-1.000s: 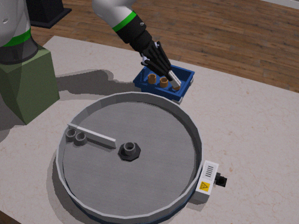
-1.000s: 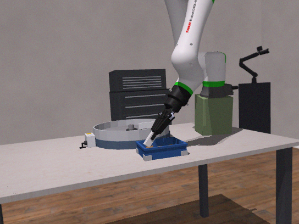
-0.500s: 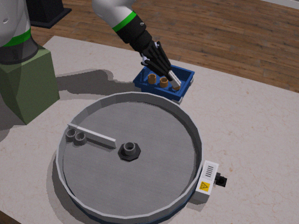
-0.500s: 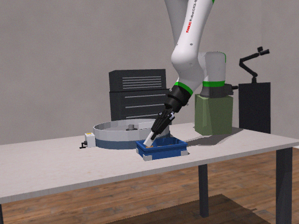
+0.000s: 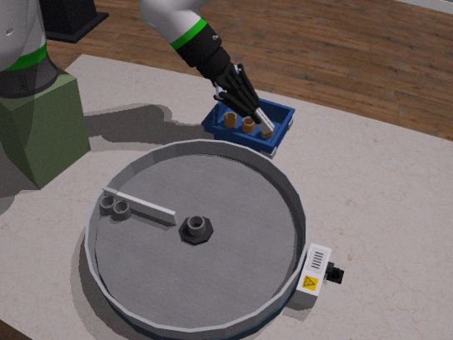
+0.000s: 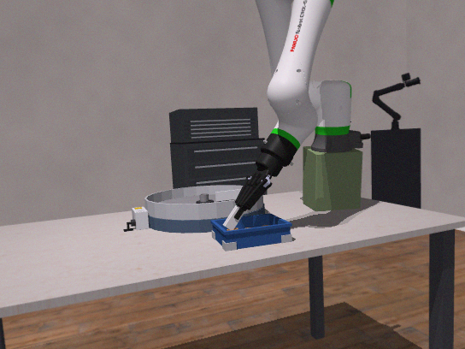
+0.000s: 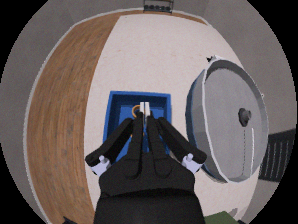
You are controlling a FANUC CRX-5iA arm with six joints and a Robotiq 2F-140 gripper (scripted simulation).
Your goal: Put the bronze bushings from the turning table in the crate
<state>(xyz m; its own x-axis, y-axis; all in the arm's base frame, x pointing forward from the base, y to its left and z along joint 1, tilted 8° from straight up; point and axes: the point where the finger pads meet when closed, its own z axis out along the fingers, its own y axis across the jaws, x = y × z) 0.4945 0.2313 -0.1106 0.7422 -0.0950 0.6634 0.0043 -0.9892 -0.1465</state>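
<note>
Right now the blue crate is 4 cm behind my hand, 2 cm to the left of it and 4 cm below it. From my hand the other things lie so: grey turning table 2 cm behind, 33 cm to the right, 1 cm below.
</note>
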